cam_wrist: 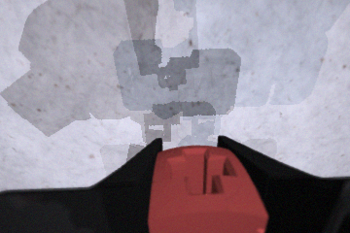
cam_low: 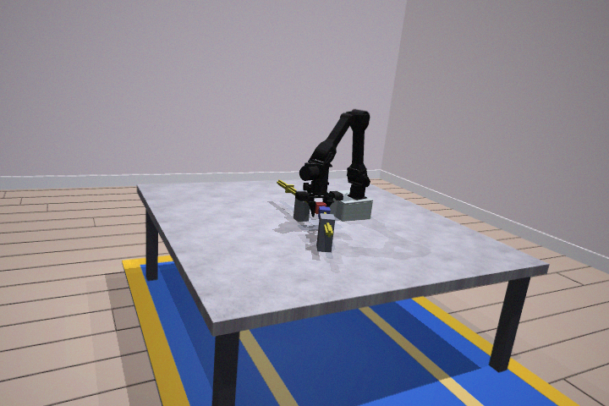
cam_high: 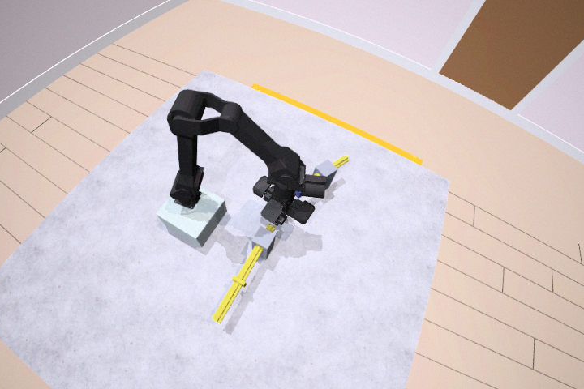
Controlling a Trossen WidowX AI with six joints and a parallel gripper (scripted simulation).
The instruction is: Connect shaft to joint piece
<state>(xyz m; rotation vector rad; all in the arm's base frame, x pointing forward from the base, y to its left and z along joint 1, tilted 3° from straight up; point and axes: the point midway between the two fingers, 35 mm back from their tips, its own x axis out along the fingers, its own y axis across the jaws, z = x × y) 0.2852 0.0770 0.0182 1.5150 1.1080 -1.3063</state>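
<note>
Right now the red joint piece is 10 mm to the left of my gripper tip and 40 mm above it.
</note>
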